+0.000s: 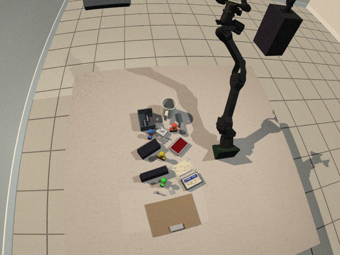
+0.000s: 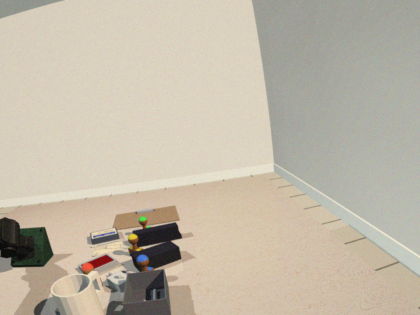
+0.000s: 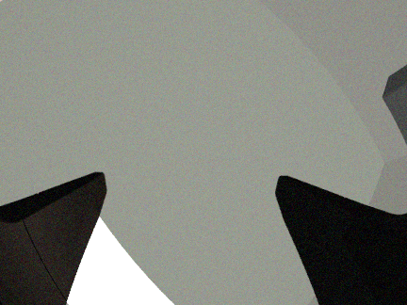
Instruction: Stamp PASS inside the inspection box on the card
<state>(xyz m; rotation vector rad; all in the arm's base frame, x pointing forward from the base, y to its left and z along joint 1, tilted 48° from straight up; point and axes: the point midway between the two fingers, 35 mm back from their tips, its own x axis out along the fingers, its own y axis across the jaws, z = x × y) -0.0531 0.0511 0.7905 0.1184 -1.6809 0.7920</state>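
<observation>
The green stamp lies 53 cm ahead of my gripper tip, 65 cm to the left of it and 61 cm below it. From my gripper tip the other things lie so: red stamp (40 cm ahead, 39 cm to the left, 61 cm below); then grey bin (53 cm ahead, 30 cm to the left, 61 cm below); then white mug (40 cm ahead, 28 cm to the left, 59 cm below).
</observation>
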